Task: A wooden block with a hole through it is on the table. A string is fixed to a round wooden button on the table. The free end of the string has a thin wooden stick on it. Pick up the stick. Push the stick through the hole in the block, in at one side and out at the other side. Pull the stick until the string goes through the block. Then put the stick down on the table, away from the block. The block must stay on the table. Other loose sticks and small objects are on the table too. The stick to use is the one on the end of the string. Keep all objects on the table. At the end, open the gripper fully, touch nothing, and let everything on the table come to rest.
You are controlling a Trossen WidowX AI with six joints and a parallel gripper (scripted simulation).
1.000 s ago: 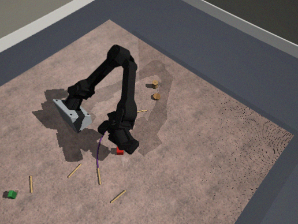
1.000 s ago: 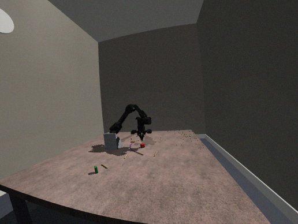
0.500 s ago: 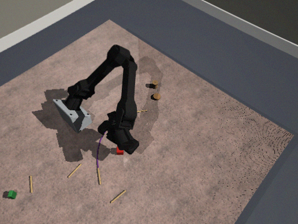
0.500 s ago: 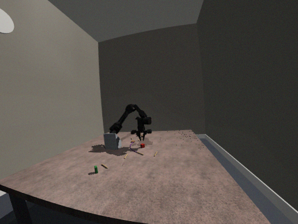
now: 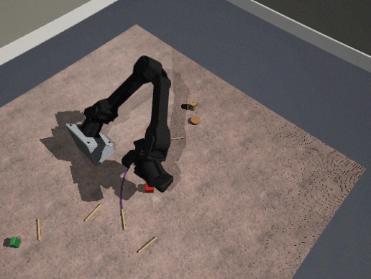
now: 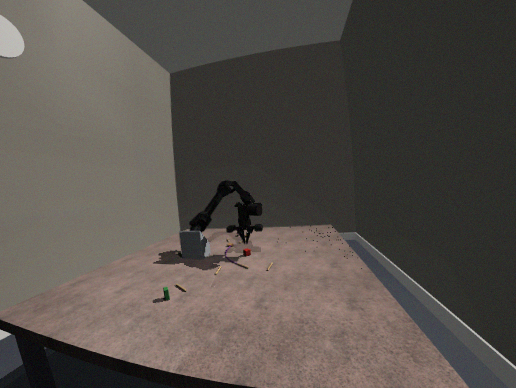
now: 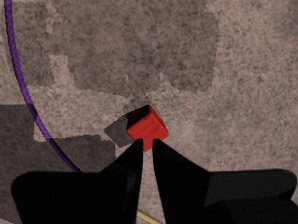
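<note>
Now: the small red block 4 cm below my gripper tip. Also, from my gripper tip: thin wooden stick: 2 cm ahead, 14 cm to the right, 6 cm below; then wooden cylinder: 18 cm behind, 38 cm to the left, 4 cm below; then round wooden button: 16 cm behind, 12 cm to the left, 5 cm below.
</note>
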